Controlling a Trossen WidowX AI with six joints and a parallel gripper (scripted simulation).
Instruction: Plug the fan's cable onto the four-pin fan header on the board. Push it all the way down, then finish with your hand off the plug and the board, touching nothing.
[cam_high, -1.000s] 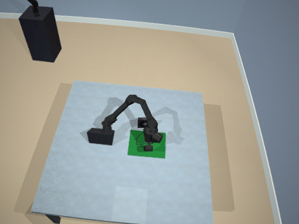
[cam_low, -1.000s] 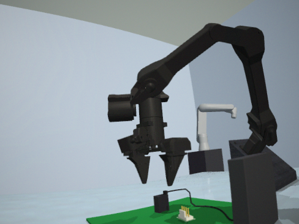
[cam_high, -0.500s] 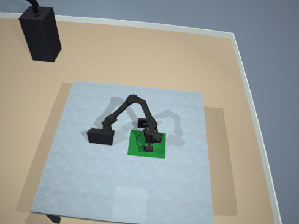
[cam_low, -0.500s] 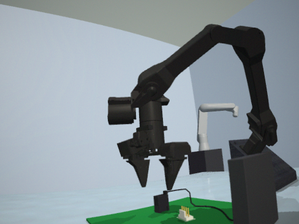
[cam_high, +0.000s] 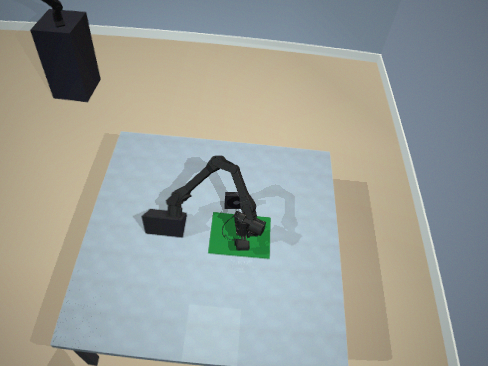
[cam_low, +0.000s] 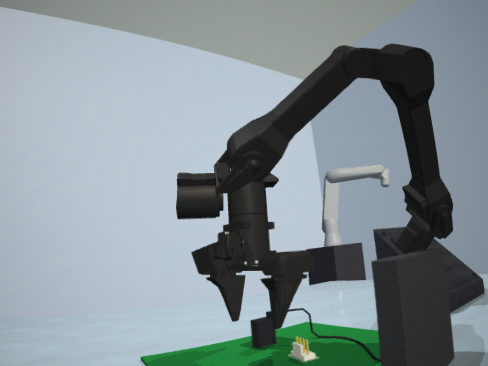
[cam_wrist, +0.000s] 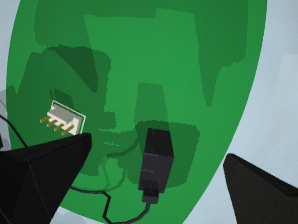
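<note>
Right now my gripper tip is 1 cm past the black fan plug and 1 cm above it. Round my gripper tip: fan header (2 cm behind, 8 cm to the left, 4 cm below); then green board (1 cm behind, 6 cm to the left, 5 cm below); then black fan (5 cm behind, 21 cm to the left, 2 cm above).
</note>
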